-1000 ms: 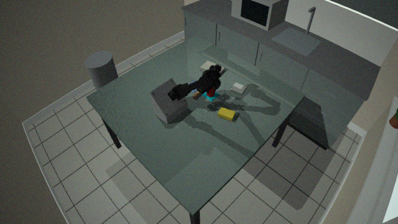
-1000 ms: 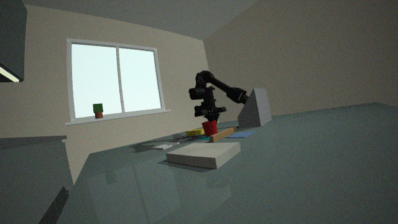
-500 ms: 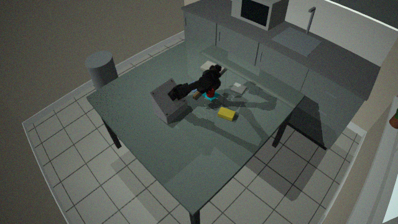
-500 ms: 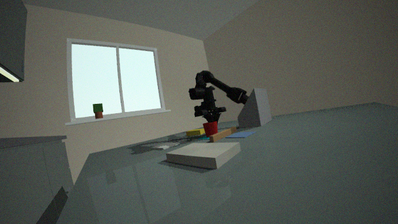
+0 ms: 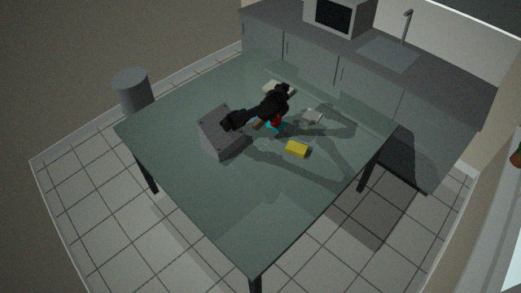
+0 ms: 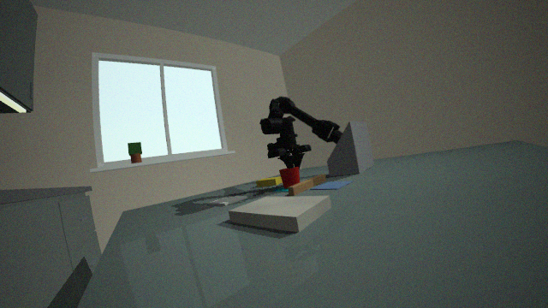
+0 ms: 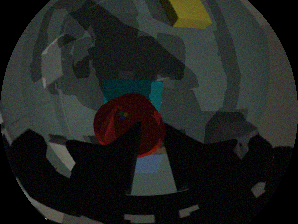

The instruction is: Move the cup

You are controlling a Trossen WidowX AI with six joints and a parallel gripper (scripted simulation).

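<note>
Right now my gripper tip is 30 mm short of the red cup, 10 mm to the left of it and 10 mm above it. Round my gripper tip: cyan pad (30 mm ahead, 10 mm to the right, 60 mm below); blue pad (20 mm ahead, 160 mm to the left, 60 mm below); wooden bar (30 mm ahead, 80 mm to the left, 50 mm below).
</note>
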